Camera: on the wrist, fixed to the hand. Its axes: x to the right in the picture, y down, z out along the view.
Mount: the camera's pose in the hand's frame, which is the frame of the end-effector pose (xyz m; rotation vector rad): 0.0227 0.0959 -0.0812 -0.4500 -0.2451 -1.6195
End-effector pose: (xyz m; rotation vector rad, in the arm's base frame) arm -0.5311 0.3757 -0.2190 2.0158 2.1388 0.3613
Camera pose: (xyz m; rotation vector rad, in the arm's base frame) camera -0.4650 0.3990 -0.1122 -0.1854 2.3893 0.2202
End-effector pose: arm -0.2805 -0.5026 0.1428 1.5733 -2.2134 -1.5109
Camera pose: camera -0.3172 -0.5727 0.2430 -2.0783 0.0347 1.3970
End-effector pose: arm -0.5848 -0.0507 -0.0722 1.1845 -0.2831 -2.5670
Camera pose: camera -0.5187 -0.1526 -0.1116 -0.5301 -0.9596 1.8663
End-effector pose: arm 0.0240 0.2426 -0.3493 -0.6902 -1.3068 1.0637
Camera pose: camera 0.0796 0.3137 -0.4396 0.3134 -1.7213 -0.4948
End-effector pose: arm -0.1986 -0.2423 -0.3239 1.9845 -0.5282 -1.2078
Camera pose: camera -0.1134 -0.2881 -0.2405 1.6361 1.4449 -2.1490
